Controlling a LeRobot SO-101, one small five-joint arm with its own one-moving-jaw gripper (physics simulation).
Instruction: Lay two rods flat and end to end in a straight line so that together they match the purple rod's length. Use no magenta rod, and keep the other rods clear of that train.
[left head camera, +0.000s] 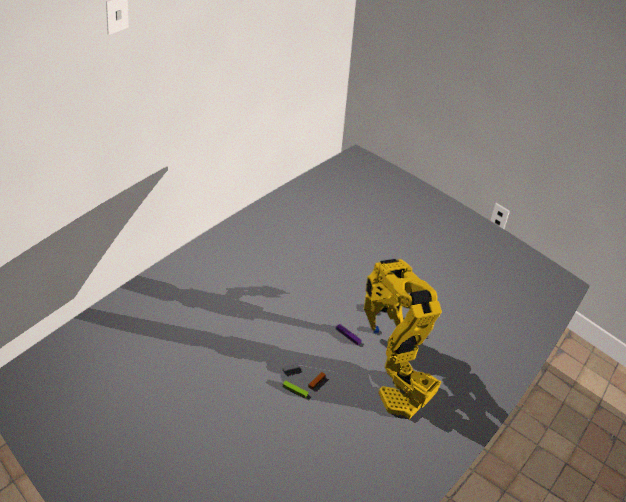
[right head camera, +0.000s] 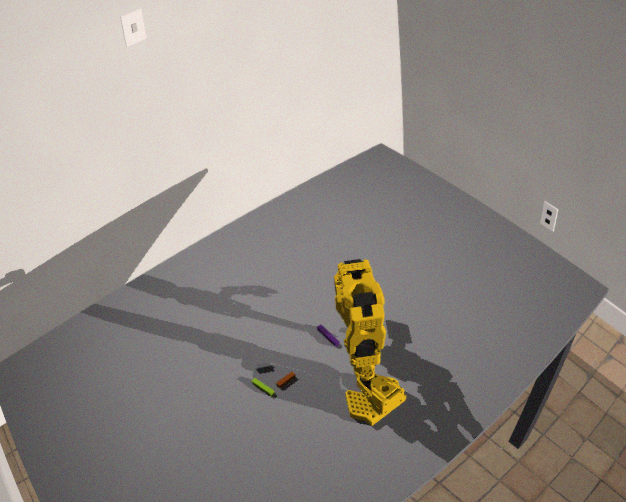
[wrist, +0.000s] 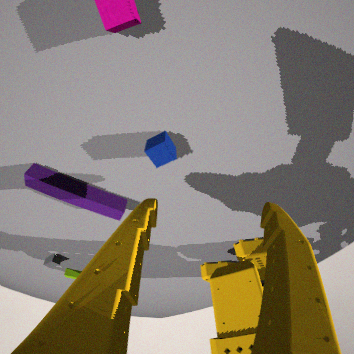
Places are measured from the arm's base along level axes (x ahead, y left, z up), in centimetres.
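Where they show: hand, tool point: (left head camera: 375, 328) (wrist: 156, 208); arm's base, link origin: (left head camera: 398, 390) (right head camera: 367, 395) (wrist: 234, 256).
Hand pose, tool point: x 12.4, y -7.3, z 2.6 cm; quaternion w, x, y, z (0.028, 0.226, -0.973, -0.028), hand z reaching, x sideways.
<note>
Things, the pixels of their top centre, and the offset from my tool point. "spot": a spot on its surface instead. Level surfaces: height alone.
- small blue block, top centre: (wrist: 160, 154) (left head camera: 376, 328) dx +0.6, dy -1.5, dz -1.6 cm
- purple rod, top centre: (wrist: 72, 199) (right head camera: 328, 334) (left head camera: 348, 333) dx +3.8, dy +3.4, dz -1.6 cm
- lime rod, top centre: (wrist: 82, 279) (left head camera: 295, 388) (right head camera: 262, 385) dx +2.0, dy +20.9, dz -1.6 cm
- orange rod, top centre: (left head camera: 317, 379) (right head camera: 285, 378) dx +0.5, dy +16.5, dz -1.6 cm
- short black rod, top centre: (wrist: 50, 264) (left head camera: 291, 367) (right head camera: 263, 365) dx +6.0, dy +17.8, dz -1.6 cm
- magenta rod, surface spot: (wrist: 118, 14) spot: dx +3.9, dy -5.4, dz -1.6 cm
- grey table, surface height: dz -2.6 cm
My gripper (left head camera: 388, 325) (wrist: 211, 204) is open and empty above the table; the arm hides it in the right head view. A small blue block (left head camera: 376, 329) (wrist: 161, 149) lies beyond the tips in the wrist view. The purple rod (left head camera: 348, 334) (right head camera: 328, 335) (wrist: 75, 192) lies flat left of the gripper. A lime rod (left head camera: 296, 389) (right head camera: 263, 387) (wrist: 72, 273), an orange rod (left head camera: 317, 381) (right head camera: 285, 379) and a short black rod (left head camera: 292, 371) (right head camera: 265, 369) (wrist: 60, 258) lie apart, nearer the front. A magenta rod (wrist: 118, 14) shows partly at the wrist view's top.
The yellow arm's base (left head camera: 398, 402) (right head camera: 361, 407) stands right of the orange rod. The grey table (left head camera: 182, 428) (right head camera: 156, 428) meets walls at the back and ends above a tiled floor at the right. Long arm shadows cross the table around the rods.
</note>
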